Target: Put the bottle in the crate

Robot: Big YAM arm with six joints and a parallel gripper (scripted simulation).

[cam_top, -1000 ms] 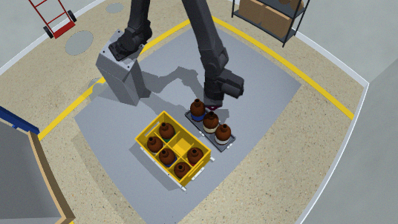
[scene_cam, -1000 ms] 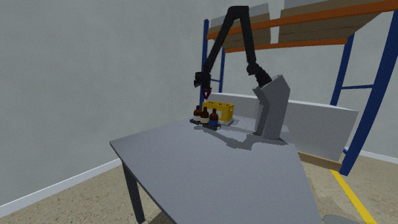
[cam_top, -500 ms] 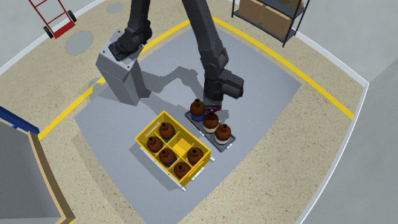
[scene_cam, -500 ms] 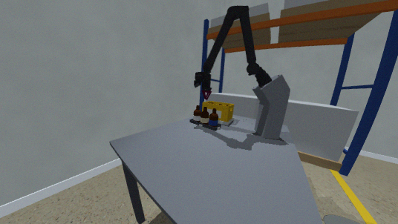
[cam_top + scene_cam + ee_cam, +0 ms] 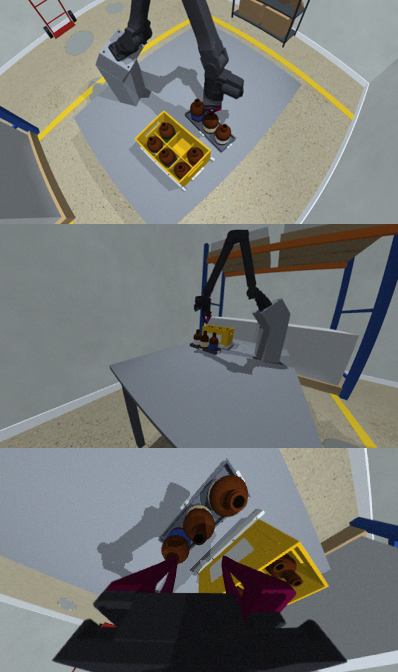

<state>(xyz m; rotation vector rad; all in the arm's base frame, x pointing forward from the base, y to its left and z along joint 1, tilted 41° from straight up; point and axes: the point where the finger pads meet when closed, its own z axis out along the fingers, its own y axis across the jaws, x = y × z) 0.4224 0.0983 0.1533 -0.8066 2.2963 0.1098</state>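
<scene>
My hand is 150 mm above the glass bottle. Round my hand: yellow crate (220 mm to the right, 150 mm below); dark tray (220 mm below).
</scene>
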